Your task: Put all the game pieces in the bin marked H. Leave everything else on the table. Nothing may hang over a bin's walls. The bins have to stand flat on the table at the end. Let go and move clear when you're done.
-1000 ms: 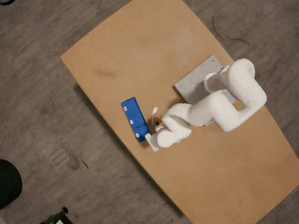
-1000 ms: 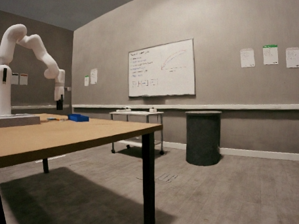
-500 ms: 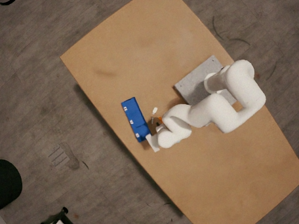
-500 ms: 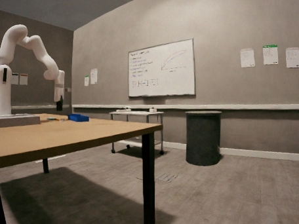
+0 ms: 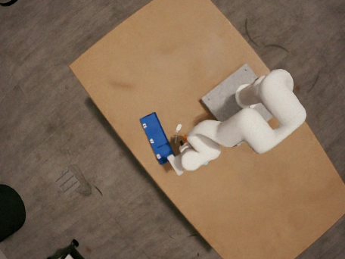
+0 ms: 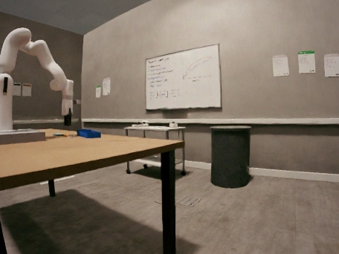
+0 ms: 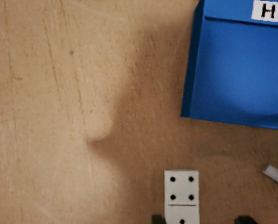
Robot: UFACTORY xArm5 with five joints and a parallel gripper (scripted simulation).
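Right now my hand is 80 mm above the tiny black piece, 40 mm to the right of it and 20 mm past it. Also, from my hand: orange piece: 80 mm below, 50 mm to the right, 30 mm behind; grey piece: 80 mm to the right, 80 mm below; light blue card: 90 mm to the left, 80 mm below, 30 mm behind.
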